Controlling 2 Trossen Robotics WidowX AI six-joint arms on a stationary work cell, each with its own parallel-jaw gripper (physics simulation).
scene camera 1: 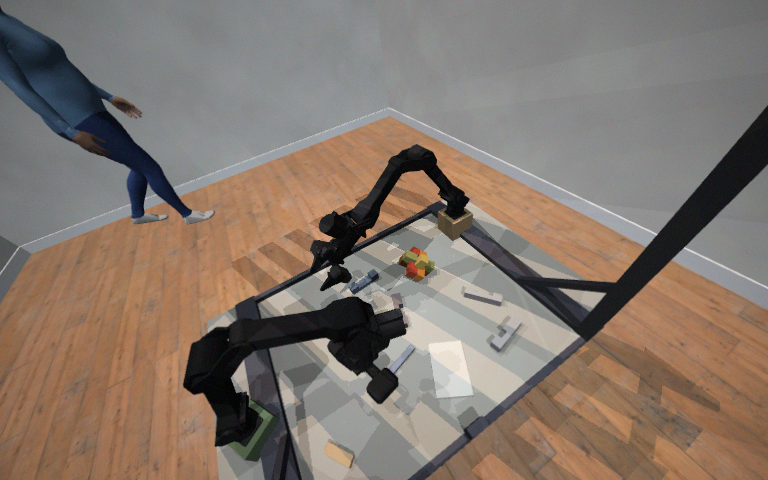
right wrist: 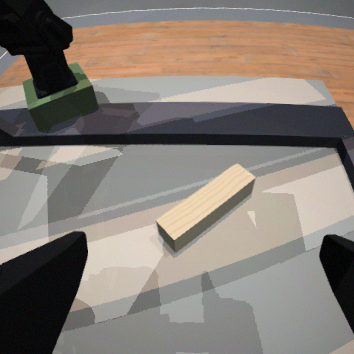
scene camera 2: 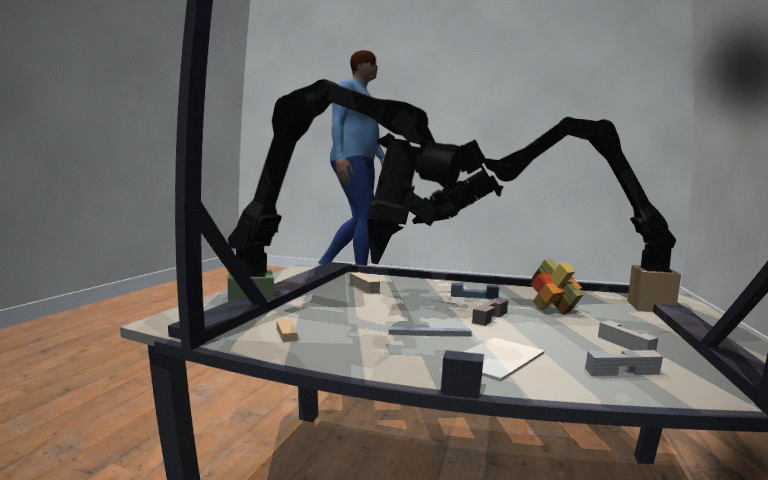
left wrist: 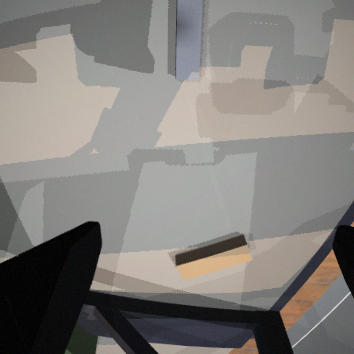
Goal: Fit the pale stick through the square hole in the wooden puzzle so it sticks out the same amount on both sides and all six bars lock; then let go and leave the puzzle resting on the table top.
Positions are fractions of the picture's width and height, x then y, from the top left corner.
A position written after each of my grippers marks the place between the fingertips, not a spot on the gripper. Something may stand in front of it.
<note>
My left gripper (scene camera 2: 0.49, 0.54) is open, with nothing in its grasp. My right gripper (scene camera 2: 0.54, 0.46) is open and holds nothing. Also in view: a pale stick (right wrist: 0.52, 0.63). I also see a tan base block (scene camera 2: 0.84, 0.60).
My left gripper is seen too in scene camera 1 (scene camera 1: 0.47, 0.80) and in the left wrist view (left wrist: 0.63, 0.67). My right gripper is seen too in the right wrist view (right wrist: 0.59, 0.70). Scene camera 1 misses the pale stick, which is hidden by my left arm. The left wrist view misses the pale stick: it is out of frame.
</note>
